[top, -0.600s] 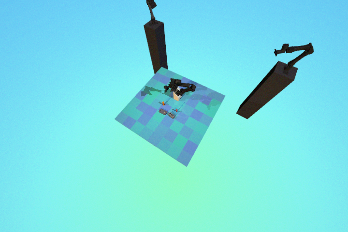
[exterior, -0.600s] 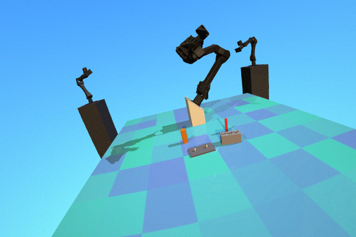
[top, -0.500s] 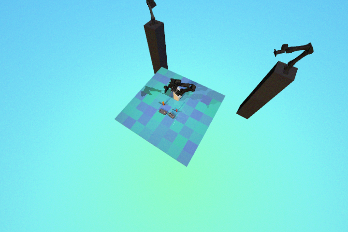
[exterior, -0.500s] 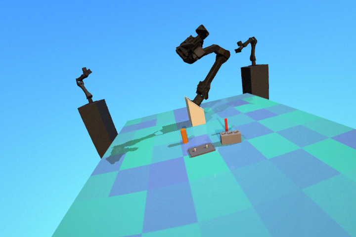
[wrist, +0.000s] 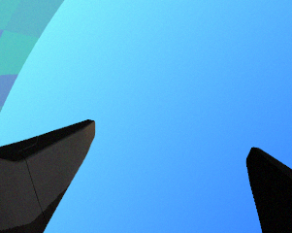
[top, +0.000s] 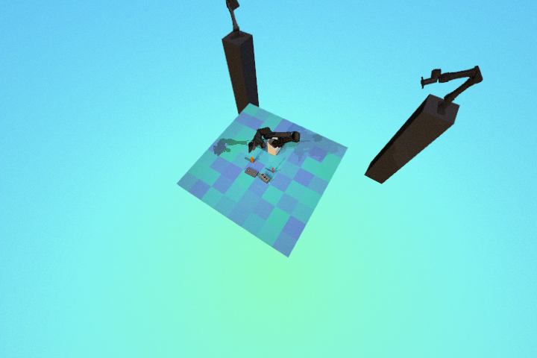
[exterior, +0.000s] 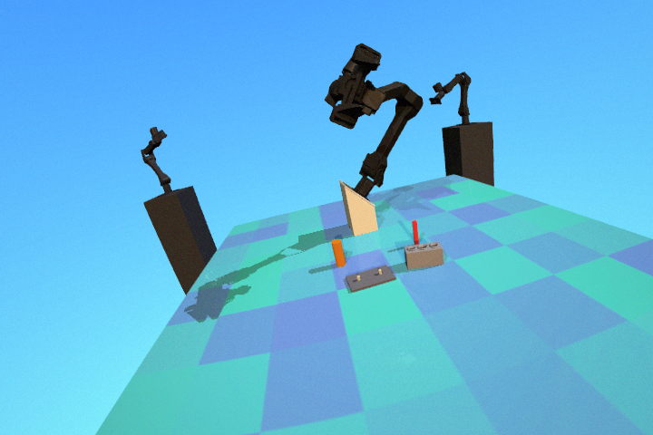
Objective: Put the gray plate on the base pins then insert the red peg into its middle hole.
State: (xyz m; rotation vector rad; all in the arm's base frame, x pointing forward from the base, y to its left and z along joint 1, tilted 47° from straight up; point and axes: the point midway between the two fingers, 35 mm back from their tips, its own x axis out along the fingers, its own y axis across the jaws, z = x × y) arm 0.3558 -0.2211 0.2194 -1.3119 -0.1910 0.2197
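The gray plate is 40 mm behind my gripper tip, 80 mm to the left of it and 430 mm below it. From my gripper tip the other things lie so: dark base: 20 mm behind, 70 mm to the right, 460 mm below; red peg: 150 mm behind, 110 mm to the left, 420 mm below; orange cylinder: 130 mm behind, 140 mm to the right, 420 mm below.
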